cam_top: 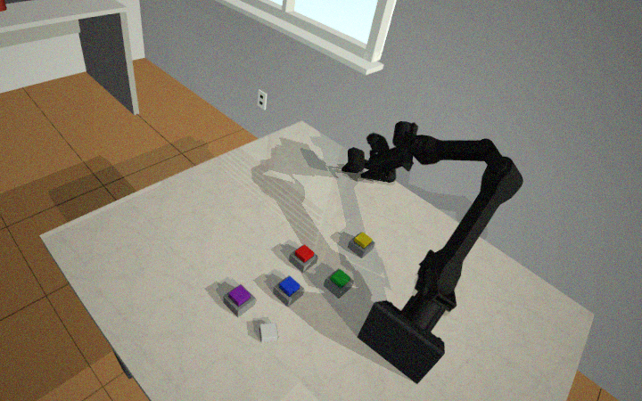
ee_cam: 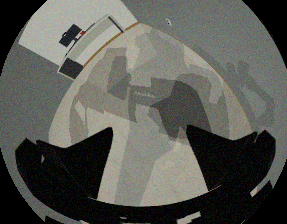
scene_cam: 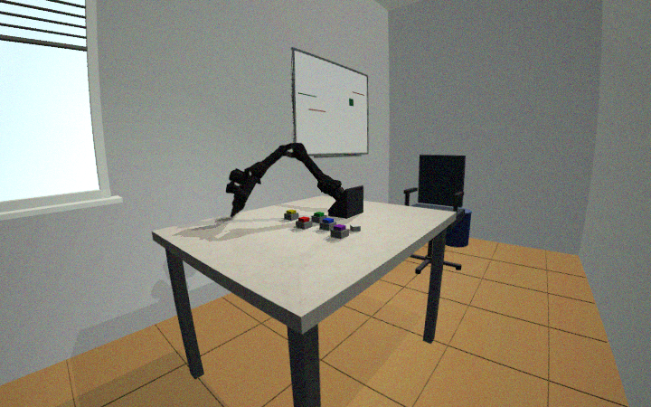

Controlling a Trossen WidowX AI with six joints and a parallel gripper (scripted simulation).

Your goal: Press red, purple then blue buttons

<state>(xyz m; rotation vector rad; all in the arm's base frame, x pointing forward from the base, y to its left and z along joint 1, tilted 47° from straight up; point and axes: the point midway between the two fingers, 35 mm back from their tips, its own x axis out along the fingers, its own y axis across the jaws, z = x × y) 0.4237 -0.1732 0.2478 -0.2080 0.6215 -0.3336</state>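
Right now the red button is 150 mm behind my gripper tip and 330 mm to the left of it. From my gripper tip the other things lie so: yellow button 210 mm behind, 180 mm to the left; then green button 260 mm behind, 310 mm to the left; then blue button 200 mm behind, 420 mm to the left.
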